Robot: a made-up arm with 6 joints. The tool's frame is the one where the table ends. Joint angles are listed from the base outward.
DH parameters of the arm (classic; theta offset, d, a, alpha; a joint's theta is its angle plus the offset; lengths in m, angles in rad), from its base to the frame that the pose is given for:
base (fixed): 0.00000 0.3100 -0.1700 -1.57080
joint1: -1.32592 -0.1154 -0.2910 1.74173
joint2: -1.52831 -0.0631 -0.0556 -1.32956
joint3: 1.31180 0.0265 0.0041 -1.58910
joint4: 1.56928 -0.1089 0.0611 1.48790
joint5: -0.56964 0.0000 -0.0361 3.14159
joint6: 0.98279 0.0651 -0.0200 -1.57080
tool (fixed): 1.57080 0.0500 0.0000 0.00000
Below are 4 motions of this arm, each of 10 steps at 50 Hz.
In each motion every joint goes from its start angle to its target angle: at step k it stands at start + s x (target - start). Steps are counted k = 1, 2, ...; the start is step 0. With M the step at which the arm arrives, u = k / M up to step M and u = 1 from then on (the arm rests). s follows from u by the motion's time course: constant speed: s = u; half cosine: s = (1 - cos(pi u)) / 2; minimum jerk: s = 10 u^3 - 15 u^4 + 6 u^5.
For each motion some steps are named. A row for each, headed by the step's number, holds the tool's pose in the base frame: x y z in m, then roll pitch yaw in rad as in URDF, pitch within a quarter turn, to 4 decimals.
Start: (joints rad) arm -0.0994 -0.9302 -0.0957 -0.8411 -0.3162 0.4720
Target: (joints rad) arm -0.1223 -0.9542 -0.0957 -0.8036 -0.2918 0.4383
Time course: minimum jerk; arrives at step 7
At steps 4, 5, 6, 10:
4: -0.1914 -0.0581 0.0155 0.1253 -0.3458 -0.8042
5: -0.1910 -0.0588 0.0162 0.1438 -0.3395 -0.8005
6: -0.1908 -0.0592 0.0166 0.1539 -0.3362 -0.7985
10: -0.1908 -0.0593 0.0166 0.1558 -0.3355 -0.7981

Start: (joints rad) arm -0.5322 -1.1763 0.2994 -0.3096 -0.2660 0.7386
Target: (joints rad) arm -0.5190 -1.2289 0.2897 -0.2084 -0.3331 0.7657
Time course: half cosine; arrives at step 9
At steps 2, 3, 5, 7, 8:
2: -0.0810 -0.0769 0.0358 0.2736 -0.6064 -0.3226
3: -0.0821 -0.0767 0.0360 0.2598 -0.5964 -0.3092
5: -0.0849 -0.0762 0.0366 0.2258 -0.5713 -0.2757
7: -0.0874 -0.0758 0.0370 0.1971 -0.5495 -0.2466
8: -0.0881 -0.0756 0.0372 0.1889 -0.5431 -0.2381

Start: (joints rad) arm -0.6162 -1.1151 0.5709 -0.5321 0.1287 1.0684
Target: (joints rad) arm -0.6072 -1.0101 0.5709 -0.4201 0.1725 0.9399
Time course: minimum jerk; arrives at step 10
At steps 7, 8, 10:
7: -0.0353 -0.1026 0.0301 0.5094 -1.0415 -0.3691
8: -0.0362 -0.1046 0.0299 0.4910 -1.0424 -0.3349
10: -0.0367 -0.1056 0.0297 0.4808 -1.0426 -0.3161

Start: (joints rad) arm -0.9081 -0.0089 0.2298 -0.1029 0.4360 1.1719
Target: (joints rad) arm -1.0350 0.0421 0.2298 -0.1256 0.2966 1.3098
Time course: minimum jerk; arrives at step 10
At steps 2, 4, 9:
2: 0.0053 -0.1199 0.0807 -1.0862 -0.9811 0.4202
4: 0.0160 -0.1171 0.0840 -1.2063 -1.0142 0.4532
9: 0.0448 -0.1116 0.0949 -1.5408 -1.0957 0.5611

